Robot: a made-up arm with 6 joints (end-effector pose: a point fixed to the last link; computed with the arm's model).
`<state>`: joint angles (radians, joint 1 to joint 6).
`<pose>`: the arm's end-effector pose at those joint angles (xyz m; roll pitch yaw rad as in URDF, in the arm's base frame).
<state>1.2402 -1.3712 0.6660 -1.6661 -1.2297 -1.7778</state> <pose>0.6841 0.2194 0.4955 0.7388 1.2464 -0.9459</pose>
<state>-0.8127 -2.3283 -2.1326 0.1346 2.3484 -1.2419</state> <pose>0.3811 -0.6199 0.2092 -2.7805 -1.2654 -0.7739</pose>
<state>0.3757 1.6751 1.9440 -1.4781 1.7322 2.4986</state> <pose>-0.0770 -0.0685 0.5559 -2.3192 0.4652 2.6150</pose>
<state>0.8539 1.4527 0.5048 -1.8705 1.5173 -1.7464</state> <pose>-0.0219 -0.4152 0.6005 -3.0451 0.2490 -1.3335</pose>
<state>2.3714 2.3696 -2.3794 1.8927 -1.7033 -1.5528</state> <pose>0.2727 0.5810 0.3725 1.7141 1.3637 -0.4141</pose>
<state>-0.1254 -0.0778 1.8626 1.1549 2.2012 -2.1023</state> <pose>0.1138 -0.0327 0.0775 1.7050 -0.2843 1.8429</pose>
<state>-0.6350 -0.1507 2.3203 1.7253 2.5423 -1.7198</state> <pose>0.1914 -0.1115 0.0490 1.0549 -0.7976 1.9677</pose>
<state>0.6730 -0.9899 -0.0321 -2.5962 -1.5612 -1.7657</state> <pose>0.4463 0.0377 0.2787 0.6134 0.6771 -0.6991</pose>
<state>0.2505 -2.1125 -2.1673 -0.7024 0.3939 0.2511</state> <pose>0.8094 0.0497 0.4297 -1.7926 0.7454 2.3195</pose>
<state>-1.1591 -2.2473 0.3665 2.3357 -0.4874 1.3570</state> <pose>0.4633 0.2184 -0.1822 2.2537 1.0327 0.8330</pose>
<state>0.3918 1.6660 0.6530 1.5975 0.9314 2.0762</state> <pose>0.1508 -0.0972 0.8002 2.9961 -0.0528 -1.1152</pose>
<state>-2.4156 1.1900 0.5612 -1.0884 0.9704 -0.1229</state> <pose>-0.0799 0.5558 -0.2178 0.9535 0.0379 0.2833</pose>
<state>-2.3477 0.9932 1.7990 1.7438 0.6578 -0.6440</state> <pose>0.1346 -0.2018 0.1950 2.3978 -1.0878 2.2529</pose>
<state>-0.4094 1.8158 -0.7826 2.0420 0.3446 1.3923</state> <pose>0.2697 -0.8383 0.1015 1.3635 1.0151 -2.7902</pose>
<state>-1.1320 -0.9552 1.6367 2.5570 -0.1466 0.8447</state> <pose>0.0919 -0.1045 0.2031 2.4708 -0.2933 1.7580</pose>
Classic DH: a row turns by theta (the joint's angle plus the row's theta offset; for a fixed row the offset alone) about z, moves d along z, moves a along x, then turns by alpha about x. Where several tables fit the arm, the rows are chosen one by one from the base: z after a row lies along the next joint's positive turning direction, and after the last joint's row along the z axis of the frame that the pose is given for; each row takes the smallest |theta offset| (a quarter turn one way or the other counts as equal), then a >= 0, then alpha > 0; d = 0 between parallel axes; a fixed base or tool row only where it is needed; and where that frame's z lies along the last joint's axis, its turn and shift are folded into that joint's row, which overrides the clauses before.
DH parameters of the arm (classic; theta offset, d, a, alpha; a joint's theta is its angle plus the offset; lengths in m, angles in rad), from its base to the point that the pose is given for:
base (fixed): -1.5708 0.105 0 1.5708
joint 1: 1.5708 -0.267 0.12 -1.5708
joint 2: -1.5708 -0.314 0.051 1.5708
joint 3: 0 0.244 0.057 -1.5708
joint 4: -1.5708 -0.002 0.253 -1.5708
joint 5: 1.5708 0.077 0.057 1.5708
joint 6: 1.0517 0 -0.1129 3.1416
tool (fixed): 2.6224 -0.231 0 0

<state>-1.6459 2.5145 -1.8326 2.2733 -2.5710 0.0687</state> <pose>0.2538 -0.3489 -0.3868 2.1952 0.7792 -2.4081</pose>
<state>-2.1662 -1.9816 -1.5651 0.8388 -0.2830 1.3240</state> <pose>0.7994 0.1154 -0.7257 0.7491 0.6384 -1.6198</pose>
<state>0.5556 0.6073 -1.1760 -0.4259 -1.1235 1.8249</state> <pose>-0.2545 -0.3474 -0.1453 -1.2626 0.9577 -1.8416</pose>
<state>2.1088 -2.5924 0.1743 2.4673 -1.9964 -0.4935</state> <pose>0.4547 0.1962 0.1087 0.0812 0.1660 0.5447</pose>
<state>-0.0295 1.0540 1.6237 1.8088 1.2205 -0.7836</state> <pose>0.0592 0.1043 0.3745 2.9142 0.5084 1.9483</pose>
